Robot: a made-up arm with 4 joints.
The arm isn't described. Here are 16 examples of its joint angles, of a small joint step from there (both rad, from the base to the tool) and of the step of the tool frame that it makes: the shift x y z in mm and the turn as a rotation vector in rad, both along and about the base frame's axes.
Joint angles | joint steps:
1: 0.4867 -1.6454 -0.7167 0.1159 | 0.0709 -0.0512 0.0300 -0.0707
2: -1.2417 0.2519 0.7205 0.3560 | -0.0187 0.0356 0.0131 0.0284
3: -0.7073 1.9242 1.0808 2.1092 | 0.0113 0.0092 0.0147 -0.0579
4: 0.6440 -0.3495 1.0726 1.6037 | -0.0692 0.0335 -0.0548 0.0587
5: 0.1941 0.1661 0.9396 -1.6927 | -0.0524 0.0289 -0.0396 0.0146
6: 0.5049 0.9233 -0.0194 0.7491 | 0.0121 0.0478 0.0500 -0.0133
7: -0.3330 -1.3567 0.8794 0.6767 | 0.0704 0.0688 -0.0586 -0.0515
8: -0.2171 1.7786 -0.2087 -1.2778 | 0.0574 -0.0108 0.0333 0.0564
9: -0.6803 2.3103 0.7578 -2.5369 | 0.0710 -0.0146 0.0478 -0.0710
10: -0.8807 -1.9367 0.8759 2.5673 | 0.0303 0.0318 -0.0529 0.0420
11: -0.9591 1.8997 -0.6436 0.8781 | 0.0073 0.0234 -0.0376 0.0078
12: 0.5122 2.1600 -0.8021 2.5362 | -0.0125 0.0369 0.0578 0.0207
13: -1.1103 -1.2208 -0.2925 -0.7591 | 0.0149 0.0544 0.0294 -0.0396
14: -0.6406 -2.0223 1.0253 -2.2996 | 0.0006 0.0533 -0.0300 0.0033
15: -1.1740 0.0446 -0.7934 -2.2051 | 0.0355 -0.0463 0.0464 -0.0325
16: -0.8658 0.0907 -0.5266 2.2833 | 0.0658 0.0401 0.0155 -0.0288
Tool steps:
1: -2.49 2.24 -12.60 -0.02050 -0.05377 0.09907
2: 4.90 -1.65 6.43 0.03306 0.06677 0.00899
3: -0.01 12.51 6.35 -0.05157 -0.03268 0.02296
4: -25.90 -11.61 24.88 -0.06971 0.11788 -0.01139
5: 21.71 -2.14 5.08 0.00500 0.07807 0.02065
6: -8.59 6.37 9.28 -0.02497 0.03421 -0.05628
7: 3.13 -14.35 6.97 -0.03571 -0.04350 0.07212
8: 2.88 8.52 18.33 -0.01734 -0.06084 0.08264
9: 40.77 -3.06 25.74 -0.09548 -0.09818 0.08537
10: -6.18 -23.60 11.16 -0.05330 0.04918 0.02231
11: -6.47 4.36 -3.11 0.02237 -0.00433 -0.02803
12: -7.81 -10.18 15.07 -0.05450 0.04184 0.01211
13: 2.51 -4.08 7.55 0.07055 0.02339 -0.01758
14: -8.16 -4.94 19.73 -0.01453 0.05523 0.00667
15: -6.74 -4.13 23.90 -0.04096 -0.02848 -0.03206
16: 4.13 0.86 -0.53 0.00840 -0.00537 0.00030
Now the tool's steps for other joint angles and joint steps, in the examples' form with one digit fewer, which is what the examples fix.
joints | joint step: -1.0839 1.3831 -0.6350 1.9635 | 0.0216 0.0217 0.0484 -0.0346
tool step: 7.2 -10.4 16.7 -0.0319 0.0526 0.0244
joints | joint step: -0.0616 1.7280 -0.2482 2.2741 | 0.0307 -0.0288 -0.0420 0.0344
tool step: 10.8 -0.8 -14.2 0.0431 -0.0722 0.0382
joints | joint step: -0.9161 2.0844 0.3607 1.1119 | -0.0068 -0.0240 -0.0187 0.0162
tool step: -7.5 -3.5 2.6 0.0108 -0.0212 -0.0232
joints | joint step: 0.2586 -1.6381 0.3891 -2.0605 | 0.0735 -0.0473 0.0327 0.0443
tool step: 26.4 -2.0 -24.2 0.0119 -0.0829 0.0053
